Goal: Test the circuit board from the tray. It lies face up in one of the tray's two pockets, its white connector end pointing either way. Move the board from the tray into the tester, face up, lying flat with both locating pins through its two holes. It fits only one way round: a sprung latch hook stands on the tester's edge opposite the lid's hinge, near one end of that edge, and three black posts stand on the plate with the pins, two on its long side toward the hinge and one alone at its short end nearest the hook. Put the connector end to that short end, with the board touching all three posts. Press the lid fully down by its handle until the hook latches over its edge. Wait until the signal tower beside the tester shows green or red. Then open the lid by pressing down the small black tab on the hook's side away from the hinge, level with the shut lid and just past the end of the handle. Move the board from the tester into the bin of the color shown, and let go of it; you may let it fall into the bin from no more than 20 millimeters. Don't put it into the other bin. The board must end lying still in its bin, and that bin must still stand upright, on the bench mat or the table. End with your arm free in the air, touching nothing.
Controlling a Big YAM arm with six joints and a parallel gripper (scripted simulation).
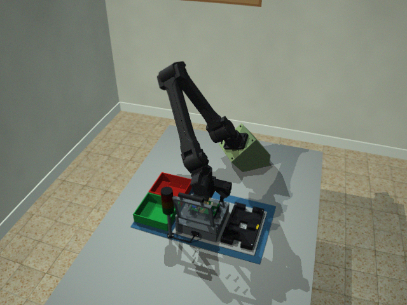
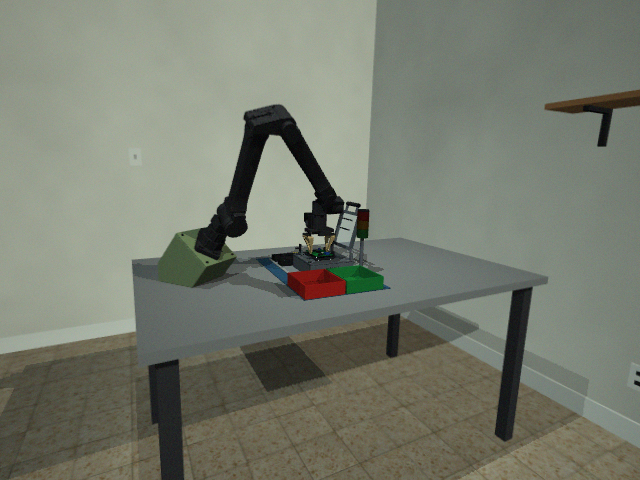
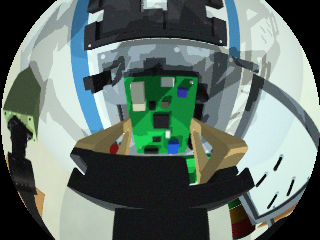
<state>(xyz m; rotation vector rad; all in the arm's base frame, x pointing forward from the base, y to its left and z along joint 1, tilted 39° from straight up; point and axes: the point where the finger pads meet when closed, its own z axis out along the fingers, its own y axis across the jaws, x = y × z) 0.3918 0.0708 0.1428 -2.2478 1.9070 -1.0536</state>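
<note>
My gripper is now right at the green circuit board. From my hand the other things lie so: tester plate 1 cm ahead, 1 cm to the left, 1 cm below; latch hook 6 cm behind, 6 cm to the left; clear lid 12 cm ahead, 10 cm above.
</note>
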